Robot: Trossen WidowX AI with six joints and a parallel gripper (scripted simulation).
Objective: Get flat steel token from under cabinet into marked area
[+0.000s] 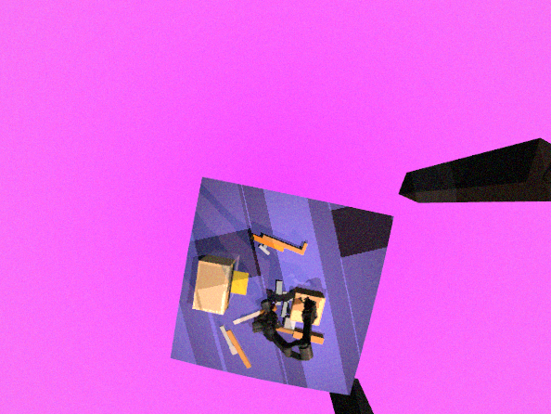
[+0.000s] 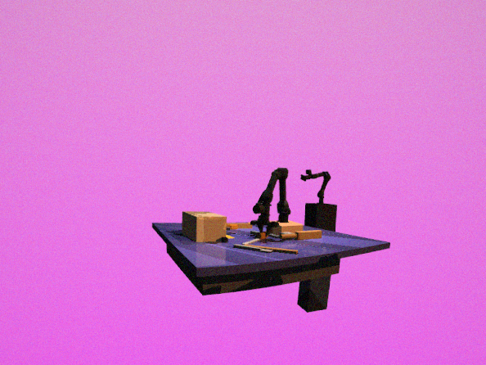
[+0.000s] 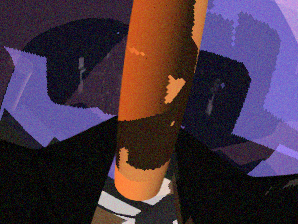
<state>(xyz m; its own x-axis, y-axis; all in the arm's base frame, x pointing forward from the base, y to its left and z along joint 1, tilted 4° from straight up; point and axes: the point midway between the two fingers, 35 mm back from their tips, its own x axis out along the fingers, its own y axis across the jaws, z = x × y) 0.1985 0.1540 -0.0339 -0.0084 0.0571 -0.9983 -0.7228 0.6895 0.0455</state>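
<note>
The grey bar is 120 mm to the right of my gripper tip. Also, from my gripper tip: orange stick: 90 mm ahead, 360 mm to the left; small white piece: 190 mm ahead, 340 mm to the right; orange block: 210 mm behind, 90 mm to the left, 10 mm above.
</note>
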